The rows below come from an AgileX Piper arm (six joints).
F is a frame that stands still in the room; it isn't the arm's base.
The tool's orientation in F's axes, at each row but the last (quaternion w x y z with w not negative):
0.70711, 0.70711, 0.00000, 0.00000
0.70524, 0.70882, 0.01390, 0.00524
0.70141, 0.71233, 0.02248, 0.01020
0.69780, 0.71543, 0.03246, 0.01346
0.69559, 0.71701, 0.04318, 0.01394
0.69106, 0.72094, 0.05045, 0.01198
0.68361, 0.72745, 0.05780, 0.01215
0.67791, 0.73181, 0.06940, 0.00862
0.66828, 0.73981, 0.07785, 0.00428
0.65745, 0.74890, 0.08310, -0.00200
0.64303, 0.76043, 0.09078, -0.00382
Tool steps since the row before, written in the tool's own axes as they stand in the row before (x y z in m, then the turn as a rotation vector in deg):
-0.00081, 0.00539, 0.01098, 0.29, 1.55, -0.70
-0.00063, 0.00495, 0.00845, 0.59, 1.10, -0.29
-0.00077, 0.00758, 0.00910, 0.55, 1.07, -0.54
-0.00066, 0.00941, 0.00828, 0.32, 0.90, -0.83
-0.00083, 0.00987, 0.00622, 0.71, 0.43, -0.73
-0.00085, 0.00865, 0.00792, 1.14, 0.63, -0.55
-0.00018, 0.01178, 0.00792, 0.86, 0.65, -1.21
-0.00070, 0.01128, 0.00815, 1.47, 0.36, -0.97
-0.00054, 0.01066, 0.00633, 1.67, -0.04, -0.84
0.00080, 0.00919, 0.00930, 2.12, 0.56, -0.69
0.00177, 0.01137, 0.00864, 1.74, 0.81, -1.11
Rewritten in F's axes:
-0.00081, -0.01098, 0.00539, 0.29, 0.70, 1.55
-0.00034, -0.00849, 0.00491, 0.60, 0.30, 1.09
-0.00022, -0.00924, 0.00745, 0.54, 0.55, 1.07
0.00014, -0.00853, 0.00921, 0.29, 0.83, 0.91
0.00009, -0.00655, 0.00969, 0.67, 0.77, 0.42
0.00033, -0.00830, 0.00832, 1.12, 0.62, 0.59
0.00138, -0.00858, 0.01123, 0.78, 1.25, 0.67
0.00119, -0.00896, 0.01060, 1.38, 1.10, 0.32
0.00133, -0.00733, 0.00992, 1.55, 1.04, -0.11
0.00295, -0.01018, 0.00770, 2.09, 0.87, 0.41
0.00432, -0.01000, 0.00940, 1.70, 1.19, 0.77

